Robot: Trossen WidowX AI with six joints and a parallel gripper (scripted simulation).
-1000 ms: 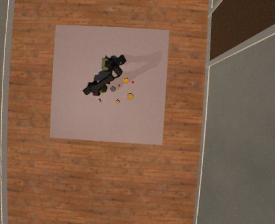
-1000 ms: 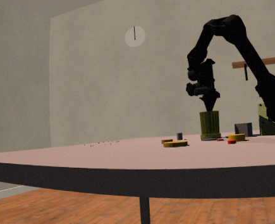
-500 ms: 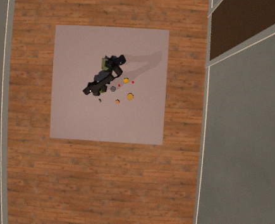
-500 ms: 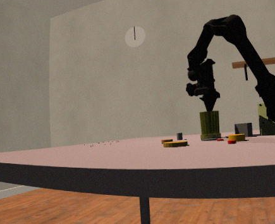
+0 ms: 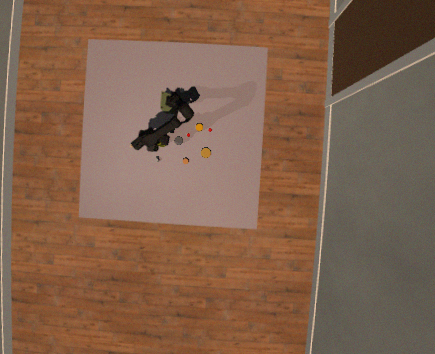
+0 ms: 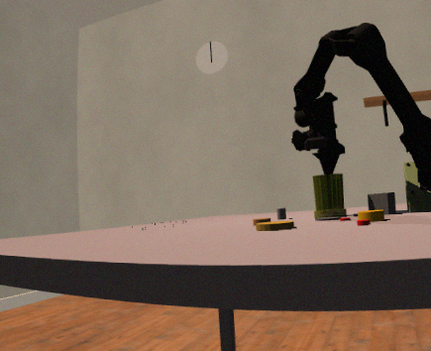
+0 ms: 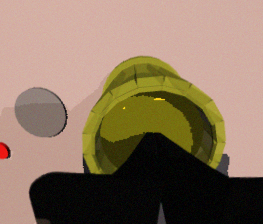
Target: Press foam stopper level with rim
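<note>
Right now the foam stopper is 50 mm below my hand. From my hand the other things lie so: grey block 140 mm behind, 100 mm below, 60 mm to the left; then grey disc 130 mm below, 120 mm to the left, 10 mm behind; then small grey cylinder 140 mm ahead, 110 mm below, 10 mm to the right.
</note>
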